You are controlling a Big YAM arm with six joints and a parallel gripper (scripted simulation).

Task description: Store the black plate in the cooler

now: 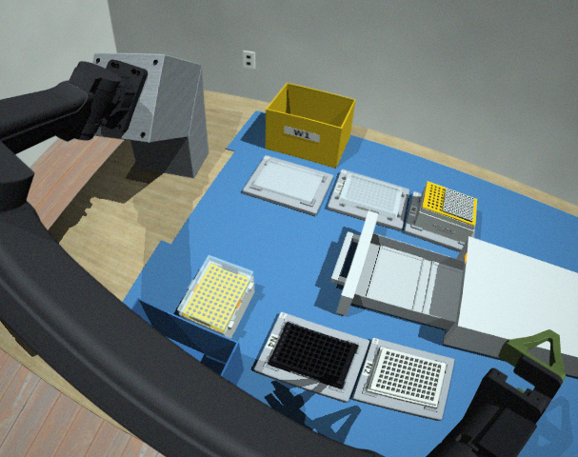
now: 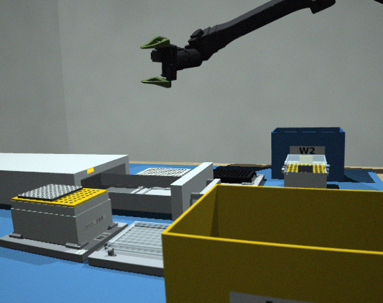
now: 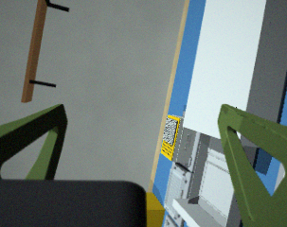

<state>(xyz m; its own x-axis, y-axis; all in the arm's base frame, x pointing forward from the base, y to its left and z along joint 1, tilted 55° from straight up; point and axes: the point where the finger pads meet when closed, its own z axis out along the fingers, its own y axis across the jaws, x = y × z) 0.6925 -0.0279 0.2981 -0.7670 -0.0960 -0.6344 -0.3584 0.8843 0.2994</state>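
Right now the black plate is 290 mm below my hand, 250 mm behind it and 70 mm to the left of it. The rest, counted from my hand: white plate: 290 mm below, 80 mm to the left, 80 mm behind; then work nest N4: 310 mm below, 250 mm behind, 70 mm to the left; then cooler CD: 280 mm below, 270 mm to the left, 20 mm ahead.
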